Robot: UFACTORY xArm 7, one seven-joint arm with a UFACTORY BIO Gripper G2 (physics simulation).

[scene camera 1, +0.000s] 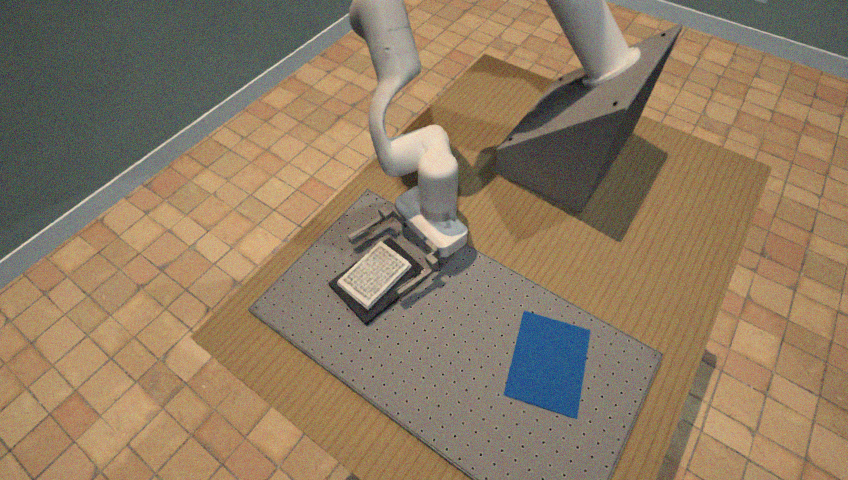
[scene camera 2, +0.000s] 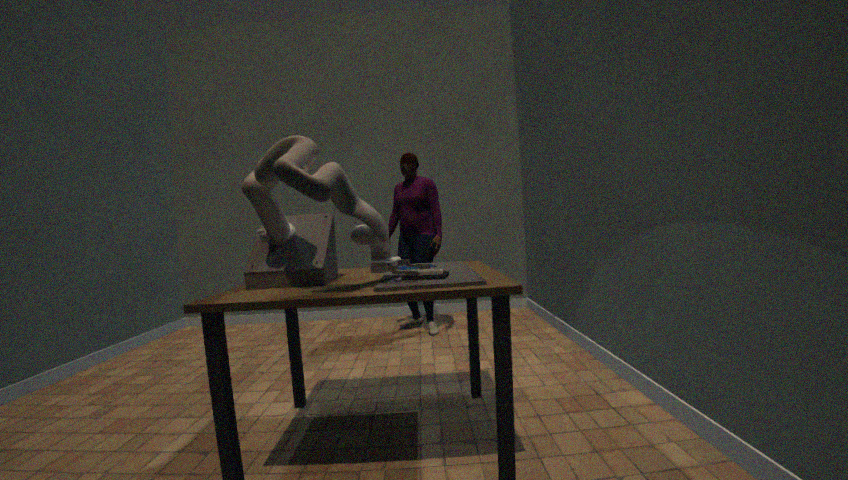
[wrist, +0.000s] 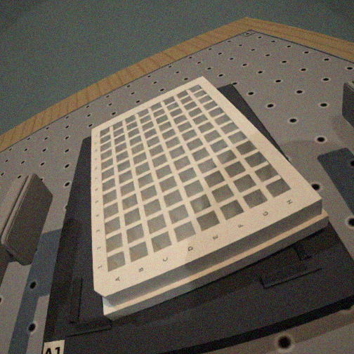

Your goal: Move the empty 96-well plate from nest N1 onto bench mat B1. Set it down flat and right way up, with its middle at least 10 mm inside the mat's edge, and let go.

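Pixels of known places: hand, tool point: (scene camera 1: 381, 260) (scene camera 2: 418, 269); arm's base, link origin: (scene camera 1: 611, 69) (scene camera 2: 280, 234).
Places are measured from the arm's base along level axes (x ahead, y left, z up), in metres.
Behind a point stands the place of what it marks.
Note:
The white 96-well plate (scene camera 1: 374, 273) {y -0.269, x 0.590, z -0.175 m} (wrist: 190, 175) is right way up on the dark nest N1 (scene camera 1: 386, 297) {y -0.226, x 0.620, z -0.189 m} (wrist: 150, 332). It is turned askew to the nest, and corner ledges of the nest show bare at its near end in the wrist view. Whether it is also slightly tilted I cannot tell. My gripper (scene camera 1: 377, 265) {y -0.269, x 0.560, z -0.169 m} (wrist: 189, 160) is wide open and empty, with one finger off each long side of the plate and a gap on both sides. The blue bench mat B1 (scene camera 1: 547, 362) {y 0.097, x 0.599, z -0.199 m} lies flat, to the right of the nest in scene camera 1.
The grey perforated board (scene camera 1: 452, 356) {y -0.062, x 0.665, z -0.201 m} (wrist: 295, 107) bears the nest and the mat on the wooden table (scene camera 1: 702, 178) {y 0.287, x -0.005, z -0.214 m} (scene camera 2: 357, 300) {y -0.457, x 0.334, z -0.227 m}. The arm's dark wedge-shaped base (scene camera 1: 553, 166) {y -0.035, x 0.215, z -0.116 m} stands behind the board. A person in a purple top (scene camera 2: 418, 205) stands beyond the table.

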